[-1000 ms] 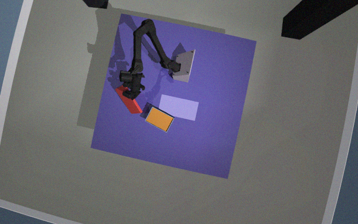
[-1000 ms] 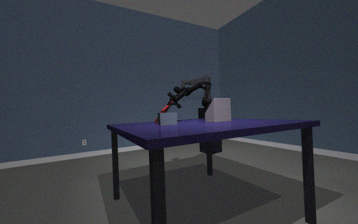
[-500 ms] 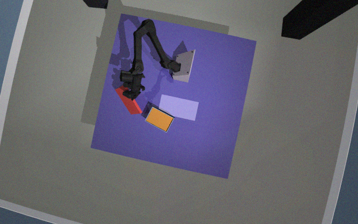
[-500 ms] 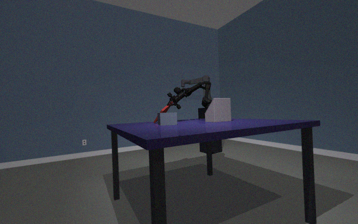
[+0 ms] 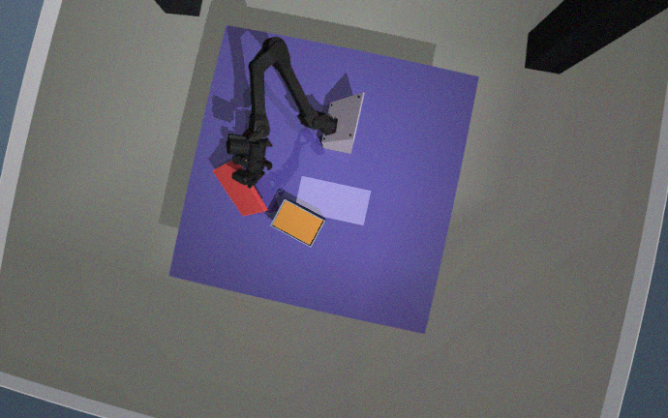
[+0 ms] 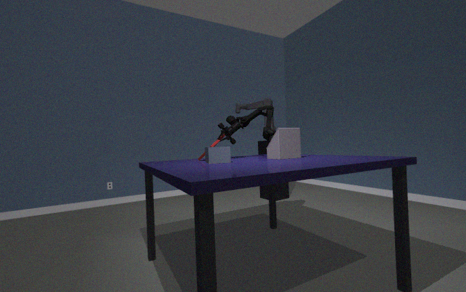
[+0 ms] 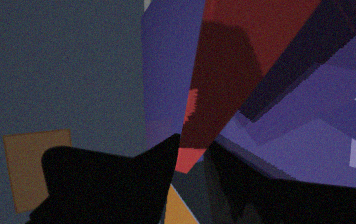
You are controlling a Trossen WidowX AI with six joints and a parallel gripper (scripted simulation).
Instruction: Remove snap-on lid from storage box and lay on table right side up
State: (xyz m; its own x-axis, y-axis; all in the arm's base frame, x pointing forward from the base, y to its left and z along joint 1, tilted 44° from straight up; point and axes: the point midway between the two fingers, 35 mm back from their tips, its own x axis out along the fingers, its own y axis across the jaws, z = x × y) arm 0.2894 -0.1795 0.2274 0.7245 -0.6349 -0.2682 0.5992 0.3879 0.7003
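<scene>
Right now the red lid is 20 mm ahead of my gripper tip, 70 mm to the right of it and 40 mm below it. The rest, counted from my gripper tip: grey storage box (130 mm ahead, 210 mm to the left, 100 mm below).
</scene>
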